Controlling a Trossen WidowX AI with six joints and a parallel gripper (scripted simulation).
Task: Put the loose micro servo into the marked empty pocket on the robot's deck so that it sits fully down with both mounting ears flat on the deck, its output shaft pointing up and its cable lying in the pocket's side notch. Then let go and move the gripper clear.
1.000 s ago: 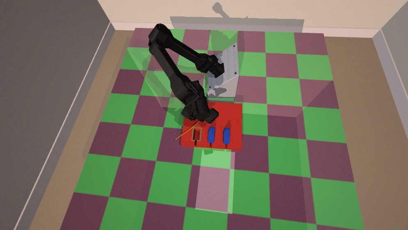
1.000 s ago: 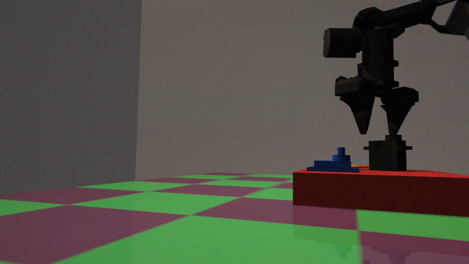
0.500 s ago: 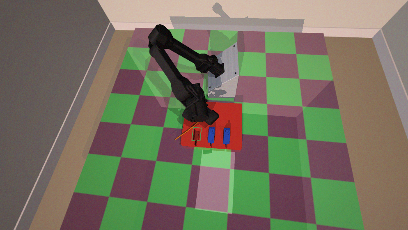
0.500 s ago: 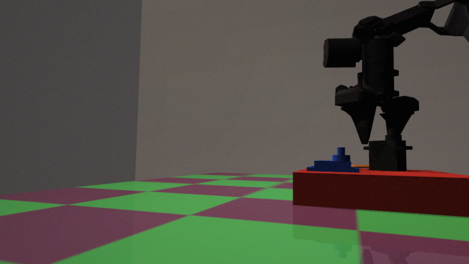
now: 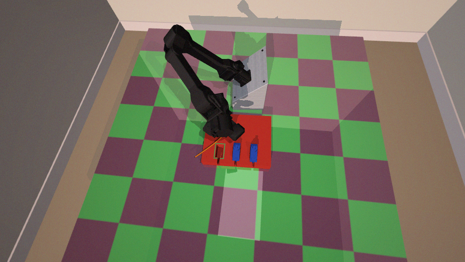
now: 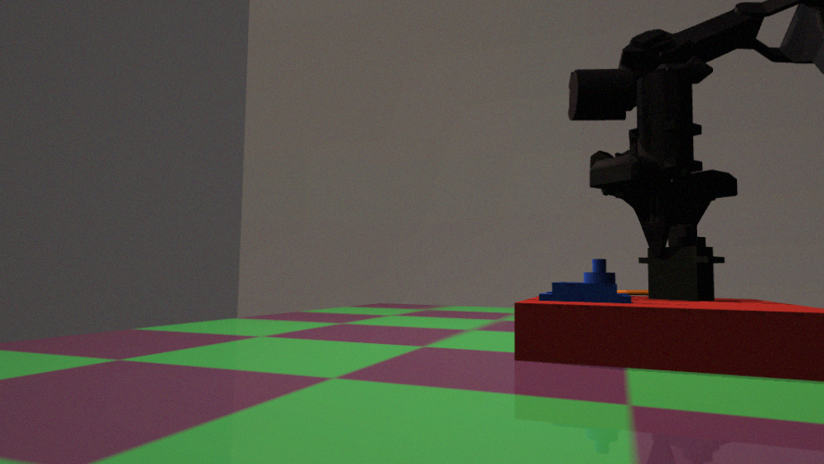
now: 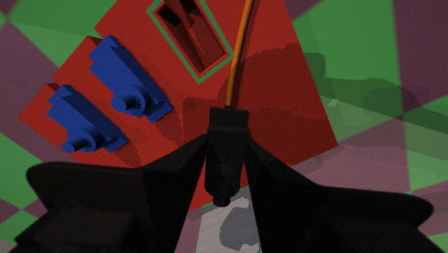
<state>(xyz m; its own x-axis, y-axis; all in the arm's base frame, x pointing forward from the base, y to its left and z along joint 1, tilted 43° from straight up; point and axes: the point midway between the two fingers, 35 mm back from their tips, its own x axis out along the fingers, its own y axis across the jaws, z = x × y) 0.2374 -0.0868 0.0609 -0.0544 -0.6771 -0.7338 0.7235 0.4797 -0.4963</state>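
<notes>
Now: gripper tip 7 cm above the red deck, 6 cm to the right of it and 2 cm past it.
</notes>
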